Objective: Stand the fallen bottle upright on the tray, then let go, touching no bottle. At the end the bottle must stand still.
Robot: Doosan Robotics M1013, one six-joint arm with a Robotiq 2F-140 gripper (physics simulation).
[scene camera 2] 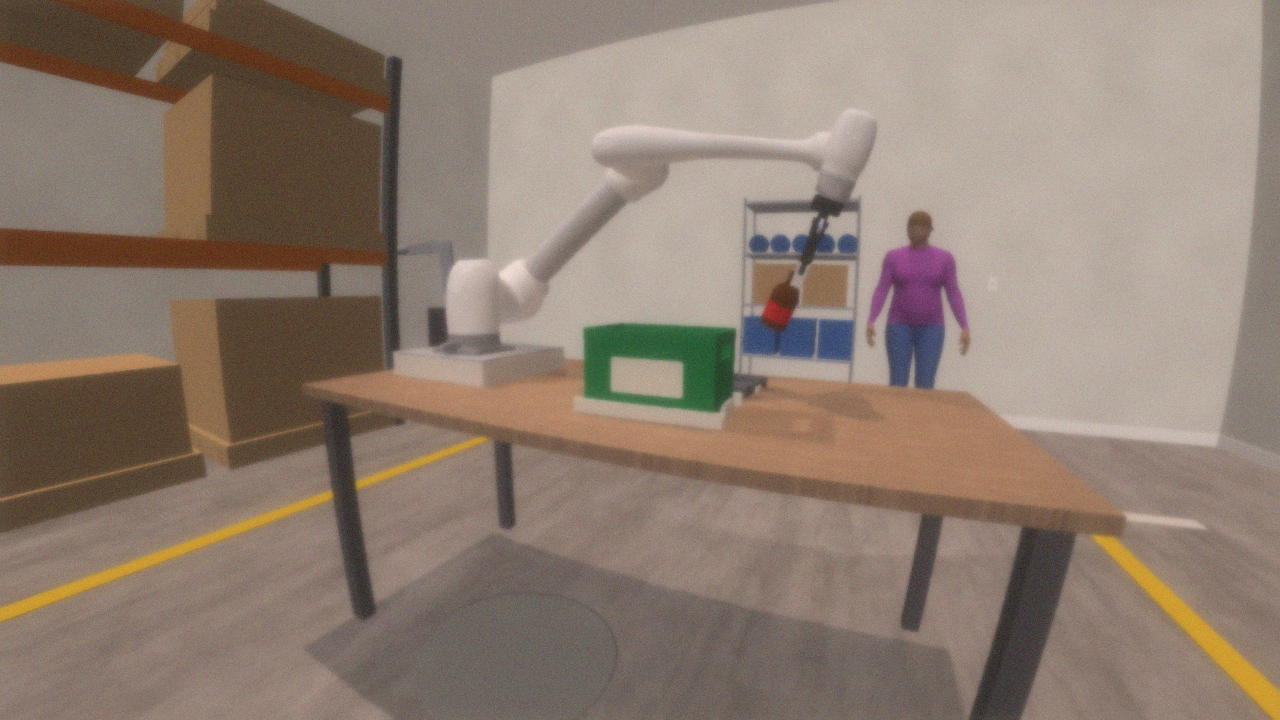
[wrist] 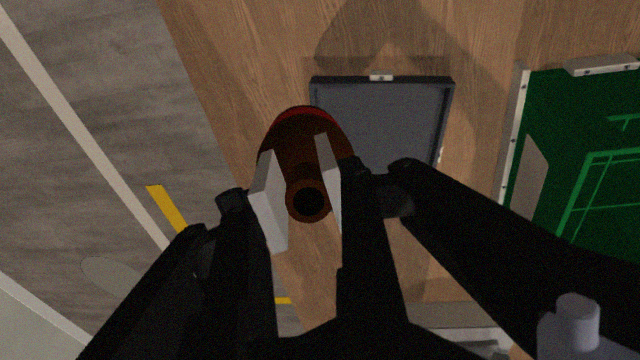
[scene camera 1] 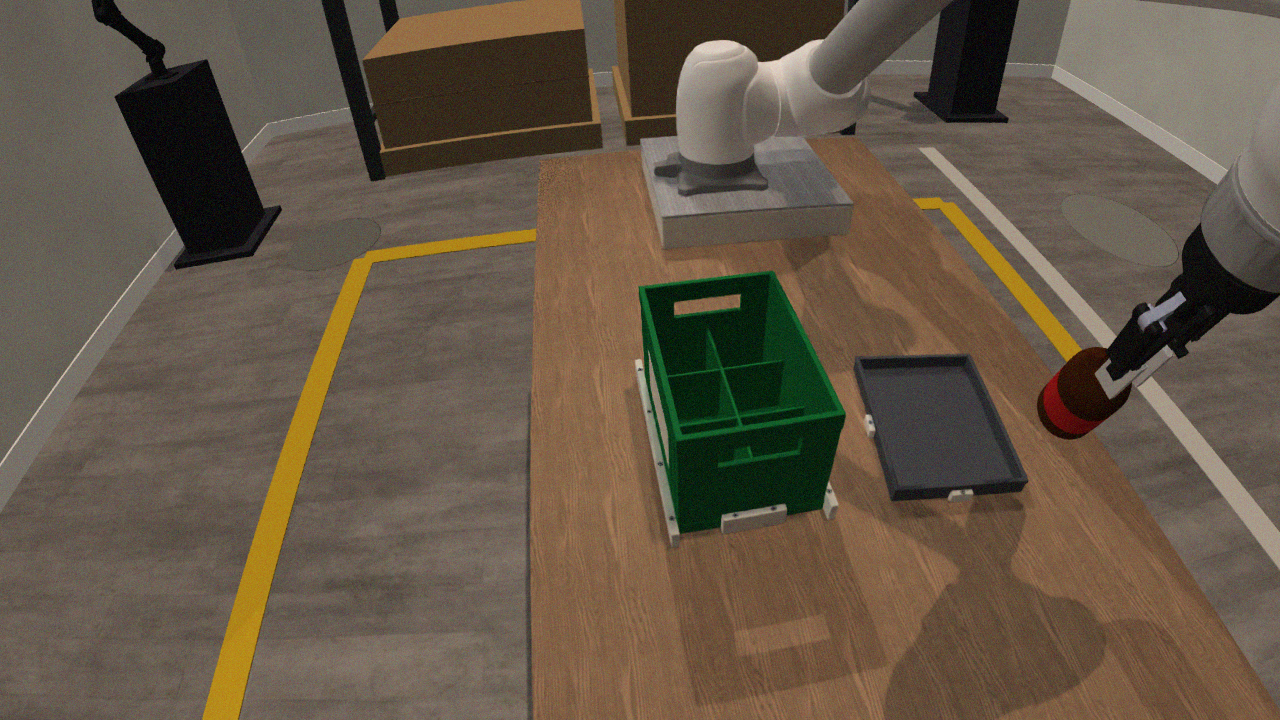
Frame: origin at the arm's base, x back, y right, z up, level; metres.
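Where they show: gripper, fingertip midpoint: point(scene camera 2: 795, 285) point(wrist: 301, 164) point(scene camera 1: 1117, 379); arm's base, link origin: point(scene camera 2: 474, 351) point(scene camera 1: 716, 173).
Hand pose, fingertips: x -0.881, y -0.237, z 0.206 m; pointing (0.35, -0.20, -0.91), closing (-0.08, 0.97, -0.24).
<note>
Things, the pixels of their centre, and the offset from my fingertips.
- brown bottle, body centre: point(wrist: 306, 163) point(scene camera 1: 1093, 385) point(scene camera 2: 783, 299) dz -0.037, dx +0.029, dy -0.007 m
- dark grey tray, body centre: point(scene camera 1: 935, 420) point(wrist: 375, 153) point(scene camera 2: 712, 381) dz -0.265, dx +0.203, dy +0.047 m
- green divided crate, body centre: point(scene camera 1: 729, 395) point(wrist: 595, 184) point(scene camera 2: 662, 368) dz -0.190, dx +0.230, dy +0.348 m
A brown bottle point(scene camera 1: 1081, 394) point(scene camera 2: 781, 304) point(wrist: 300, 135) with a red label hangs tilted in the air, its base pointing down and to the left in both scene views. My gripper point(scene camera 1: 1117, 374) point(scene camera 2: 797, 275) point(wrist: 301, 164) is shut on the bottle's neck, with a pale finger pad on each side of it. The bottle is held well above the table, beside the tray rather than upright on it. The dark grey tray point(scene camera 1: 1004, 420) point(scene camera 2: 753, 383) point(wrist: 382, 80) lies flat on the table; no bottle stands in it.
A green divided crate point(scene camera 1: 756, 483) point(scene camera 2: 659, 367) point(wrist: 575, 100) stands beside the tray, between white locating strips. The robot's base block point(scene camera 1: 756, 223) point(scene camera 2: 478, 365) sits at the table's far end in scene camera 1. A person point(scene camera 2: 917, 277) in purple stands behind the table.
</note>
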